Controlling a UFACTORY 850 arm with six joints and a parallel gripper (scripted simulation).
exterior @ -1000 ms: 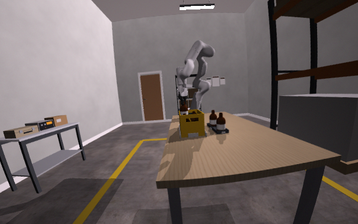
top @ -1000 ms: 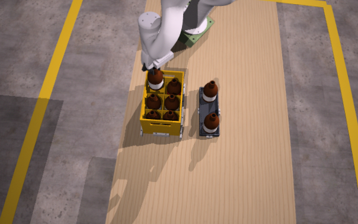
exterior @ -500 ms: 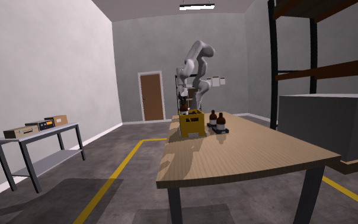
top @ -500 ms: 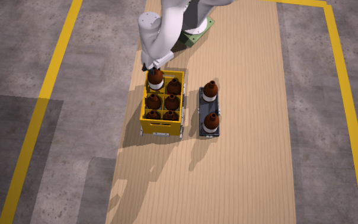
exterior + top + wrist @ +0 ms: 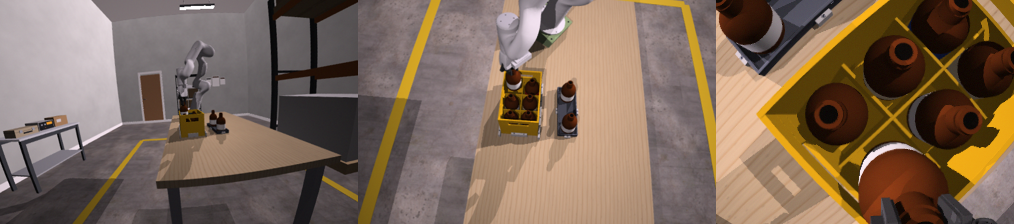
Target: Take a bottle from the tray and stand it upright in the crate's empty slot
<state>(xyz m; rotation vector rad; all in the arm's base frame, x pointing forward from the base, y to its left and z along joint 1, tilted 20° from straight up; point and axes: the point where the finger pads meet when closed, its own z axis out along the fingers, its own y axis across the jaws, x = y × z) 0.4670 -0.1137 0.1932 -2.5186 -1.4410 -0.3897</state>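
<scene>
The yellow crate is 17 cm below my hand, 8 cm ahead of it and 6 cm to the left of it. Also, from my hand: dark tray 29 cm to the left, 24 cm below, 1 cm ahead.
</scene>
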